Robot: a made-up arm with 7 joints.
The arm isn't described. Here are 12 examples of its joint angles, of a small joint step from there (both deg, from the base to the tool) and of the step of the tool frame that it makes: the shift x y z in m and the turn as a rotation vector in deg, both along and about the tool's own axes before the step.
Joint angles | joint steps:
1: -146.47 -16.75 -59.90 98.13 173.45 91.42 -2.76 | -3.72 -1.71 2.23 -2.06 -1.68 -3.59 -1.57
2: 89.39 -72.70 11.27 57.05 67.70 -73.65 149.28 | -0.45 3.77 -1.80 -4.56 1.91 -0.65 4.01
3: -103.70 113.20 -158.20 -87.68 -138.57 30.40 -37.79 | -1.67 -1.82 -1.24 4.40 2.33 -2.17 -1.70
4: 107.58 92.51 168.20 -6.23 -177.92 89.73 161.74 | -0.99 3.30 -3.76 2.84 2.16 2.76 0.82
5: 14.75 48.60 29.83 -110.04 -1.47 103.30 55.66 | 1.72 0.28 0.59 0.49 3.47 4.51 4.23
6: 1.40 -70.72 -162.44 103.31 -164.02 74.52 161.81 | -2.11 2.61 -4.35 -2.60 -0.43 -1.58 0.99
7: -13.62 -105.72 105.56 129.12 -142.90 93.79 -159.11 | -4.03 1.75 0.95 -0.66 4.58 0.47 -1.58
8: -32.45 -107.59 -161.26 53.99 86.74 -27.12 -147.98 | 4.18 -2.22 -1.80 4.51 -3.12 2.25 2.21
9: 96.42 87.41 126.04 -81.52 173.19 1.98 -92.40 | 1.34 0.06 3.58 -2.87 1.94 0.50 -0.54
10: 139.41 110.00 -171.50 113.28 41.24 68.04 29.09 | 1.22 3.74 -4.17 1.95 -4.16 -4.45 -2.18
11: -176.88 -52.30 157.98 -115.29 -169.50 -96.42 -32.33 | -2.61 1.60 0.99 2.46 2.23 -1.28 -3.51
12: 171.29 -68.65 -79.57 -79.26 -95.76 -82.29 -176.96 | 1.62 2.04 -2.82 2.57 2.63 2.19 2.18
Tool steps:
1: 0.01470 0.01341 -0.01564 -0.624 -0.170 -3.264
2: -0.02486 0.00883 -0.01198 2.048 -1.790 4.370
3: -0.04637 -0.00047 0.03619 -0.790 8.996 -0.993
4: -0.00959 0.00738 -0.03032 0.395 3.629 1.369
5: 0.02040 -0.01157 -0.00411 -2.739 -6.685 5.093
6: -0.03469 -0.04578 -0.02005 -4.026 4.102 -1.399
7: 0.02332 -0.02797 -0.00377 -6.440 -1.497 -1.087
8: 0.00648 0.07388 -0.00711 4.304 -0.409 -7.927
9: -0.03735 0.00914 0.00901 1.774 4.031 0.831
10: -0.01341 -0.02405 0.02436 1.973 8.460 -1.153
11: -0.00976 0.01151 -0.00747 -1.897 2.685 -4.741
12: 0.02130 -0.01347 -0.02673 3.172 -0.900 6.889
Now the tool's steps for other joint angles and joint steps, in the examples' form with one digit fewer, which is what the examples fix.
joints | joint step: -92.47 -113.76 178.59 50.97 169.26 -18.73 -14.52 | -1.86 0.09 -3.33 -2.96 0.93 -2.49 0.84
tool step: -0.0029 0.0407 0.0036 3.02 0.89 2.57
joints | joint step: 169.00 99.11 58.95 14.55 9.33 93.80 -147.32 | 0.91 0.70 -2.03 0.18 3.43 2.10 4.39
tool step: -0.0030 0.0058 -0.0147 0.70 3.49 5.17
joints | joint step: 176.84 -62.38 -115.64 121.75 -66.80 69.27 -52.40 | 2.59 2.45 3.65 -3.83 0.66 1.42 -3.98
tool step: -0.0071 -0.0281 0.0391 -4.49 -2.61 -4.17
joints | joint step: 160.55 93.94 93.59 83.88 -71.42 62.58 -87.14 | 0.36 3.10 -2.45 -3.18 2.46 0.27 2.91
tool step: 0.0190 0.0188 -0.0306 2.19 2.76 8.63
